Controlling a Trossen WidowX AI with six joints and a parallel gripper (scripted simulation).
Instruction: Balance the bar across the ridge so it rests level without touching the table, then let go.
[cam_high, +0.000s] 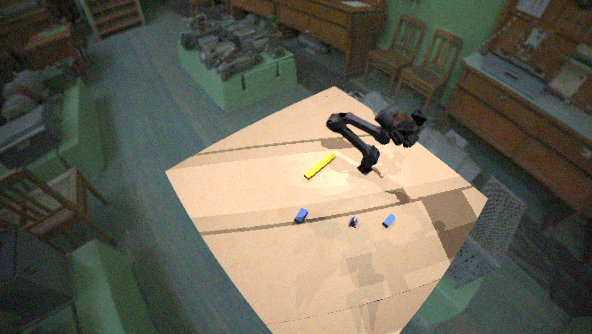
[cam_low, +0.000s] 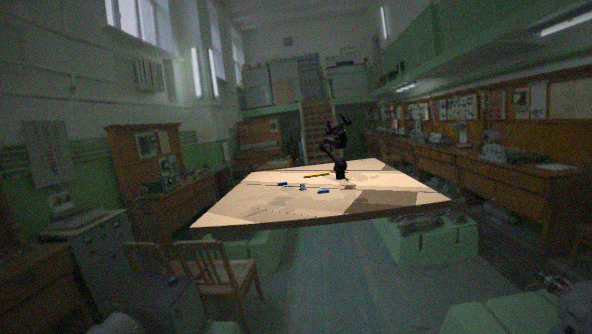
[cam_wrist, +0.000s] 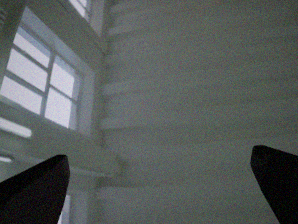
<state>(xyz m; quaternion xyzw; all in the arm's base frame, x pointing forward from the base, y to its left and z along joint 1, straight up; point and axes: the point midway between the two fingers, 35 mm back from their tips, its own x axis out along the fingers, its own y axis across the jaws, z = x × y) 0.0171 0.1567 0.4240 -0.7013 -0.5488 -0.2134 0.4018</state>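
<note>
My gripper tip is 15 cm short of the bar, 34 cm to the left of it and 44 cm above it. From my gripper tip the other things lie so: ridge: 25 cm ahead, 1 cm to the right, 41 cm below.
</note>
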